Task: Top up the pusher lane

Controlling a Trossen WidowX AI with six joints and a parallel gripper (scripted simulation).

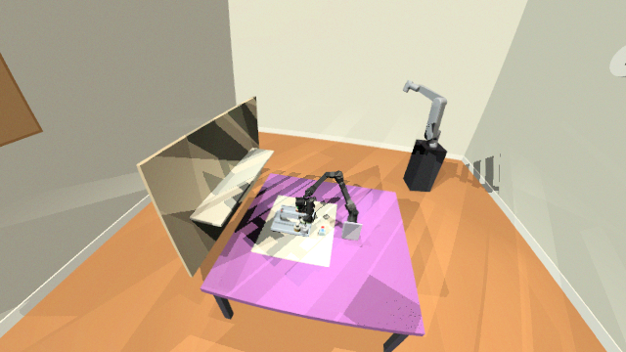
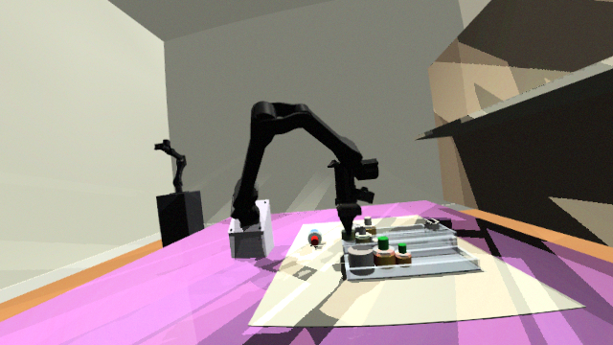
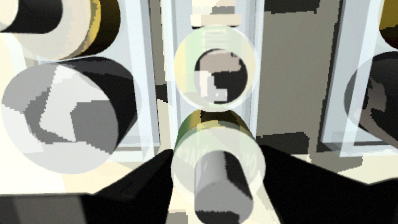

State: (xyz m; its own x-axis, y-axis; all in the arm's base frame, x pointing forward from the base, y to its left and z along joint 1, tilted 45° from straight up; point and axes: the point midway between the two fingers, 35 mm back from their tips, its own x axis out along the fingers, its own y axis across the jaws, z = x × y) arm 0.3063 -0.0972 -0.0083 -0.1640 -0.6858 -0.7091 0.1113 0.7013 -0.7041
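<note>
My gripper tip is now 70 mm short of the cream mat, 60 mm above it and 10 mm to the right of it. The rest, counted from my gripper tip: wall shelf: 510 mm ahead, 310 mm above, 50 mm to the right.
</note>
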